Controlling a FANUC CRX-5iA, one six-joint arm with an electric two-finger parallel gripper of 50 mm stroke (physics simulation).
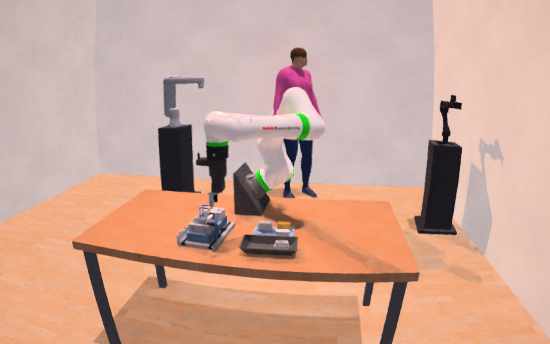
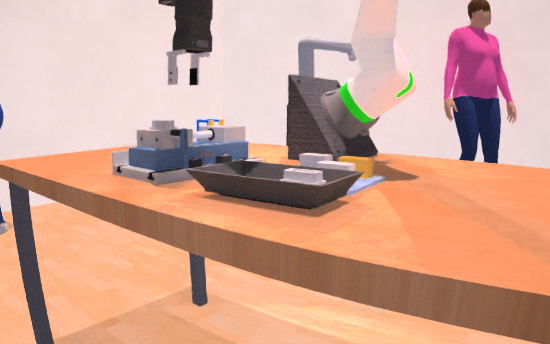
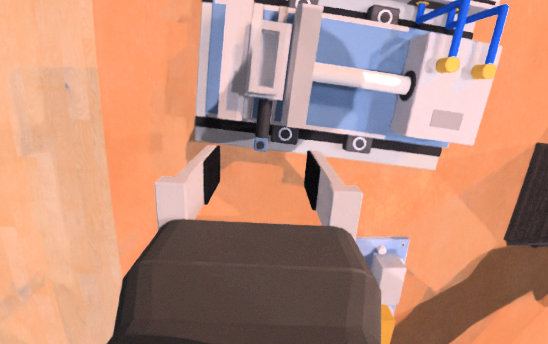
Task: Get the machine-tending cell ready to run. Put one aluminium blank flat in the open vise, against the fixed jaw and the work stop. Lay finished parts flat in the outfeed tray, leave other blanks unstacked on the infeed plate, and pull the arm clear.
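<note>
My gripper is open and empty, above and a little in front of the vise. A light grey part with a rectangular pocket lies between the vise jaws, its top above them. Its near end is by the work stop; its seating is unclear. The dark outfeed tray holds a light part. On the blue infeed plate are a grey block and a lower white block.
A yellow block stands at the infeed plate. Blue tubes rise from the vise's actuator end. The dark arm mount stands behind the plate. A person stands beyond the table.
</note>
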